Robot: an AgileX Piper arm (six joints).
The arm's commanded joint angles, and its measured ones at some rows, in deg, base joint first. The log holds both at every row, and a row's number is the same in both.
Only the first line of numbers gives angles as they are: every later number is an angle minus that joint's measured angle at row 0.
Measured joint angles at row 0:
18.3, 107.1, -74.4, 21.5, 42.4, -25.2
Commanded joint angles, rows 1 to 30:
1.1, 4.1, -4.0, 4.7, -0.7, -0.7
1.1, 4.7, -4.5, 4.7, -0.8, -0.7
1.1, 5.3, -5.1, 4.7, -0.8, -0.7
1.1, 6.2, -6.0, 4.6, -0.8, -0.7
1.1, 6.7, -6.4, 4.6, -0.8, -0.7
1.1, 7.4, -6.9, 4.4, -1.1, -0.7
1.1, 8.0, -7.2, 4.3, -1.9, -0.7
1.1, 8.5, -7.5, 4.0, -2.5, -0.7
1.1, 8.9, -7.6, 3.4, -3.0, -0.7
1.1, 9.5, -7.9, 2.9, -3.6, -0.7
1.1, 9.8, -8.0, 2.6, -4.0, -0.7
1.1, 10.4, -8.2, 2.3, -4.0, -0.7
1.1, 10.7, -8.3, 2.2, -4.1, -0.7
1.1, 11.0, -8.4, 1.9, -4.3, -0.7
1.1, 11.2, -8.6, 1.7, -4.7, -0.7
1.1, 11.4, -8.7, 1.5, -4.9, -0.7
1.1, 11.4, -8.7, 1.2, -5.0, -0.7
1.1, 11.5, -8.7, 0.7, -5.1, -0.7
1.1, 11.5, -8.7, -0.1, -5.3, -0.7
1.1, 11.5, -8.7, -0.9, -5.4, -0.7
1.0, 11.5, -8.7, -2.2, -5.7, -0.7
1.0, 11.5, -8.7, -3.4, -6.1, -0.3
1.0, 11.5, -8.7, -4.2, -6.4, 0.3
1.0, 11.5, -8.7, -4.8, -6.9, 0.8
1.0, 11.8, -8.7, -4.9, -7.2, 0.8
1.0, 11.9, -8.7, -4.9, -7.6, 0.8
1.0, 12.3, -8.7, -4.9, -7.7, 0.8
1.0, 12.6, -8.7, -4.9, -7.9, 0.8
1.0, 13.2, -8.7, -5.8, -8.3, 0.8
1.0, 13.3, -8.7, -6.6, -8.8, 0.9
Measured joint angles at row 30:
0.8, 12.0, -8.3, -4.5, -7.0, 0.7
